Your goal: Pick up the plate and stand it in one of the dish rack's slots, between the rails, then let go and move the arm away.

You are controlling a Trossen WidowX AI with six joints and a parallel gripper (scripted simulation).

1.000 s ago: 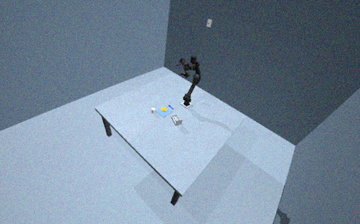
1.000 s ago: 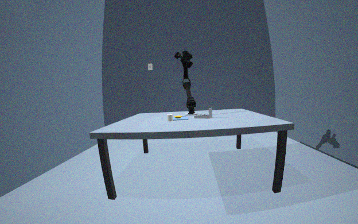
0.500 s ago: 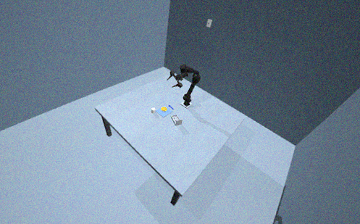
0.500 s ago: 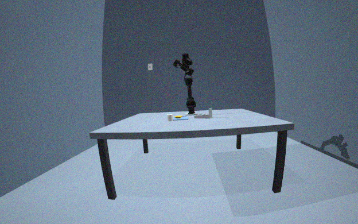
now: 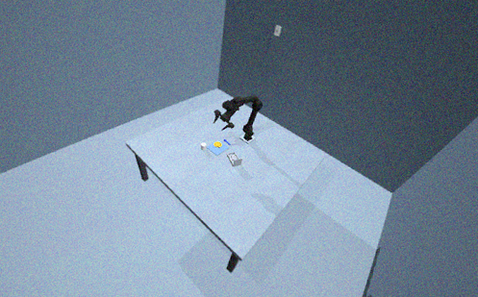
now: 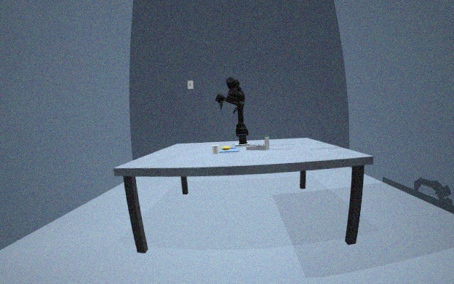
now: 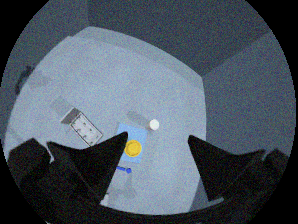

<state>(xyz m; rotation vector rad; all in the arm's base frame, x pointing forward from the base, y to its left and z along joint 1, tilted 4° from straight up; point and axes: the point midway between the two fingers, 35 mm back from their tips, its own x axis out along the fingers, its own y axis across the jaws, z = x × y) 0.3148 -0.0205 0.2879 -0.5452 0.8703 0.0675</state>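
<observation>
The plate is 50 mm behind my gripper tip, 30 mm to the right of it and 240 mm below it. Round my gripper tip: blue spoon 150 mm behind, 40 mm to the right, 250 mm below; then blue mat 40 mm behind, 10 mm to the right, 250 mm below; then white cup 70 mm ahead, 70 mm to the right, 230 mm below.
</observation>
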